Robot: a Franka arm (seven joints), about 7 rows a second.
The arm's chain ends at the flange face. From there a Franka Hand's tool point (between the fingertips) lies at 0.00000 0.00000 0.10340 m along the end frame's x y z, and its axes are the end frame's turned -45 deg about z.
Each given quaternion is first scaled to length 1.
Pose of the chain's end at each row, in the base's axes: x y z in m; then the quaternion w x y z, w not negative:
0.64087 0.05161 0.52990 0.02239 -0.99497 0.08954 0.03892
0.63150 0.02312 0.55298 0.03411 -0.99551 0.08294 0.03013
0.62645 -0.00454 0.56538 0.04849 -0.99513 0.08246 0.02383
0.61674 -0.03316 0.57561 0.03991 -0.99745 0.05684 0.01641
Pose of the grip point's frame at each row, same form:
0.63328 0.05694 0.42692 0.03558 -0.95350 -0.29803 0.02739
0.62588 0.03066 0.45001 0.04304 -0.95148 -0.30434 0.01478
0.62237 0.00585 0.46258 0.05392 -0.95094 -0.30464 0.00346
0.61382 -0.02473 0.47260 0.04315 -0.94328 -0.32919 -0.00011

